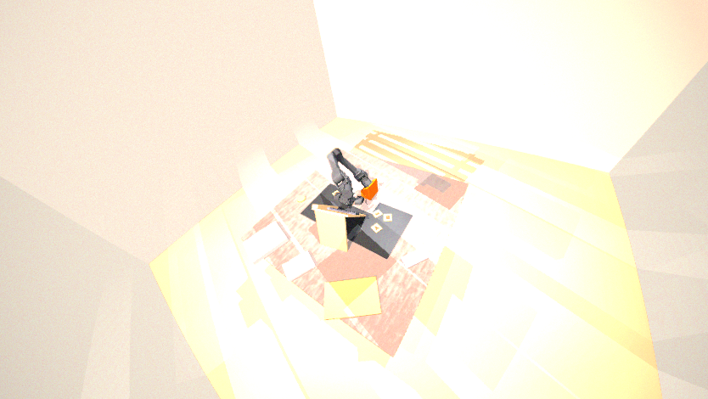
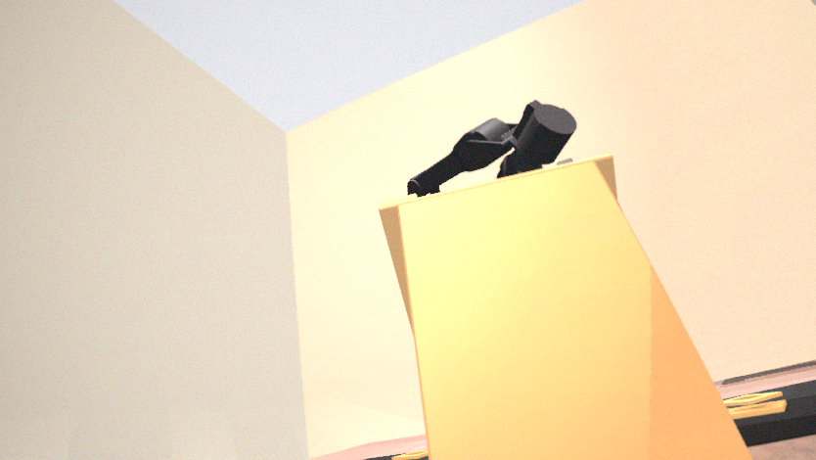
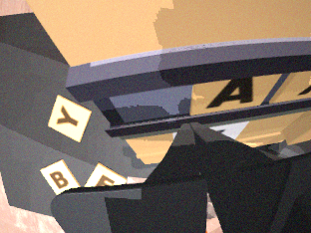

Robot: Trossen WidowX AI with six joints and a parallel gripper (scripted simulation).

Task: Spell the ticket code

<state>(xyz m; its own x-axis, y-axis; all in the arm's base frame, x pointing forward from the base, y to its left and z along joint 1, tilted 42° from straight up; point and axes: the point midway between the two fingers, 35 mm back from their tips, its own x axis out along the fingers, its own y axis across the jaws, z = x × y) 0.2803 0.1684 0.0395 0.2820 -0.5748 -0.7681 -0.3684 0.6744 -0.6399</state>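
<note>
The letter tile is 3 cm to the right of my gripper tip, 3 cm ahead of it and 2 cm below it. From my gripper tip the other things lie so: white ticket (9 cm below, 5 cm to the right, 2 cm behind); flat yellow slab (37 cm ahead, 33 cm to the left, 17 cm below); black mat (17 cm below, 10 cm behind, 7 cm to the right).
</note>
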